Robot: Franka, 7 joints.
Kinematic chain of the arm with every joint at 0, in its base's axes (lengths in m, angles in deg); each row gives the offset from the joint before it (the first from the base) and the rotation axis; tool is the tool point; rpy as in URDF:
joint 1: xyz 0 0 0.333 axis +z
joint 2: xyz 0 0 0 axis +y
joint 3: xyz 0 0 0.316 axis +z
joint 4: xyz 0.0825 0 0 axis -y
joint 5: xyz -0.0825 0 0.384 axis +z
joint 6: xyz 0 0 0 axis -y
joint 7: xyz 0.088 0 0 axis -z
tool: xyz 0 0 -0.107 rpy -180 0 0
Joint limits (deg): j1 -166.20..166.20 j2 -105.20..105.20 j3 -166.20..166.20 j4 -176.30..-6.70 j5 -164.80..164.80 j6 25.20..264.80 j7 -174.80..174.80
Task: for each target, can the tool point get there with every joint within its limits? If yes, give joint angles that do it. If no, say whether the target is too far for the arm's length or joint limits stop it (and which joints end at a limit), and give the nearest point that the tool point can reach.
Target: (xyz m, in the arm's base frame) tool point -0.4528 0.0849 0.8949
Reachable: yes | joints -66.94 -8.56 -100.32 -74.51 -135.24 51.92 -37.05
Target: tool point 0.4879 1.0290 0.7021
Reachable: no: too far | nearest point 0.3496 0.7374 0.5975 | short by 0.339 m
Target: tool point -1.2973 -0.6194 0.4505
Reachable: no: too far | nearest point -0.7716 -0.3684 0.4029 | short by 0.584 m
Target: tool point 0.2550 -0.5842 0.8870
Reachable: yes | joints 122.50 -74.66 17.58 -48.18 20.43 160.94 -121.54
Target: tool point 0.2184 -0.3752 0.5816
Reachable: yes | joints 33.95 85.77 -122.01 -138.46 -52.13 149.84 -7.69
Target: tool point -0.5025 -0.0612 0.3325
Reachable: yes | joints 85.12 -21.32 107.95 -128.30 124.54 172.67 -40.96
